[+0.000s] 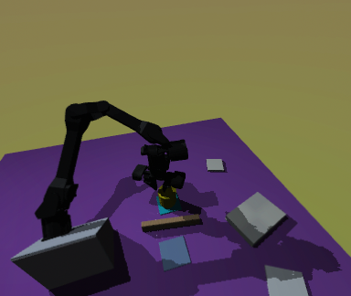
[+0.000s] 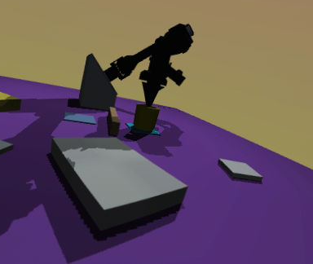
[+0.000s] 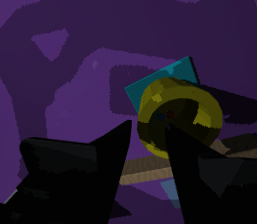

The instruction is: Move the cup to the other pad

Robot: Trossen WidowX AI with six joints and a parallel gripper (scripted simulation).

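Now: the yellow cup 30 mm below my gripper tip, 20 mm ahead of it and 10 mm to the right of it. Also, from my gripper tip: blue-grey pad 200 mm to the right, 80 mm below, 30 mm behind; then brown bar 110 mm to the right, 60 mm below; then teal pad 80 mm below, 20 mm to the right, 20 mm ahead.
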